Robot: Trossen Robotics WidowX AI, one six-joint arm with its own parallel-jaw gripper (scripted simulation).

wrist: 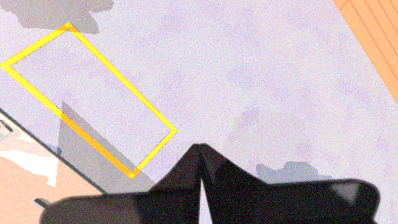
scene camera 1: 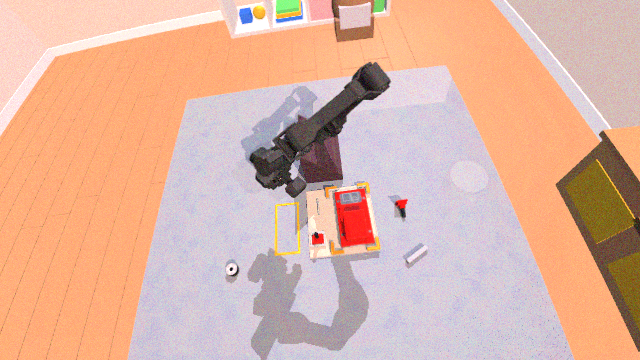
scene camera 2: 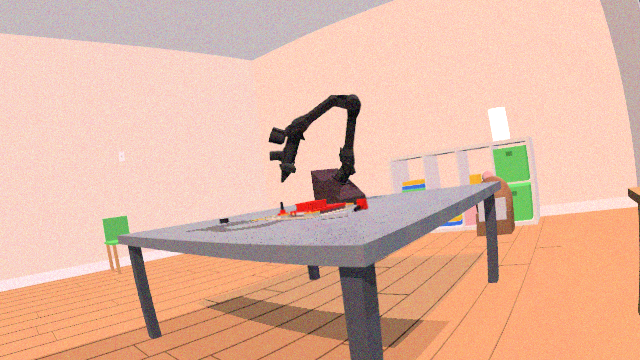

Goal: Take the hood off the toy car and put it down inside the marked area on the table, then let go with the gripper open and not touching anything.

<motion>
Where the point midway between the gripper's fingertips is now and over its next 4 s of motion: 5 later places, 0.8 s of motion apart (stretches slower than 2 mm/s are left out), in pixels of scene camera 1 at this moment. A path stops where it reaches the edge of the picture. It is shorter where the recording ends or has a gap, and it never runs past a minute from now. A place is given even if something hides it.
The gripper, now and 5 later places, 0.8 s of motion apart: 271,187; 350,216; 355,219; 355,222; 355,223; 355,225
</motion>
